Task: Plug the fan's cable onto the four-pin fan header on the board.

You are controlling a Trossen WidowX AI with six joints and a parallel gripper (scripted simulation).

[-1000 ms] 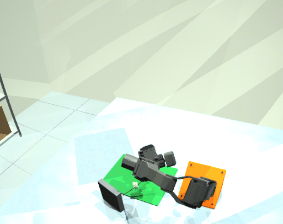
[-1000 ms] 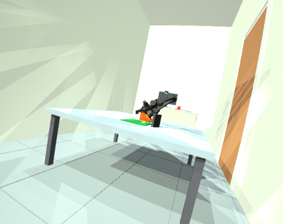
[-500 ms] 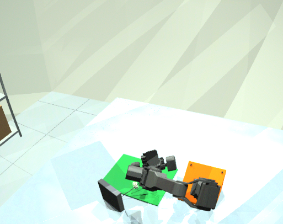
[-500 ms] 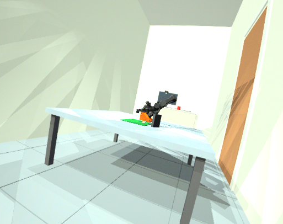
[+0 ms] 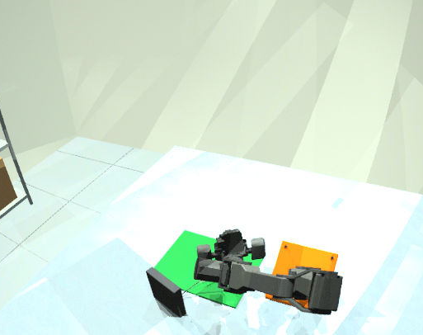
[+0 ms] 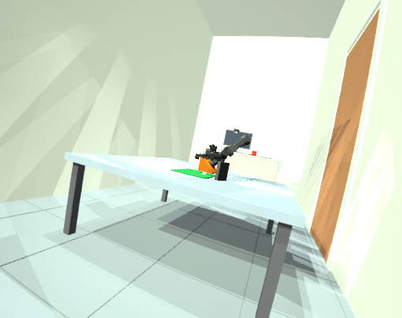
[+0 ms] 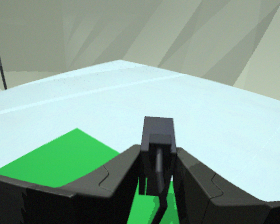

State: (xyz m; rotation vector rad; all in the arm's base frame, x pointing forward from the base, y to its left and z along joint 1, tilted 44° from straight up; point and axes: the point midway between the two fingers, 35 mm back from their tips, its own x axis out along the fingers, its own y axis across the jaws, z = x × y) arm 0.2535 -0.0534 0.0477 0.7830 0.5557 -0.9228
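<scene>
Right now the green board is 6 cm ahead of my gripper tip, 3 cm to the left of it and 14 cm below it. Round my gripper tip: fan 9 cm ahead, 21 cm to the left, 6 cm below; dark grey fan plug 1 cm below; white four-pin header 5 cm ahead, 9 cm to the left, 12 cm below.
</scene>
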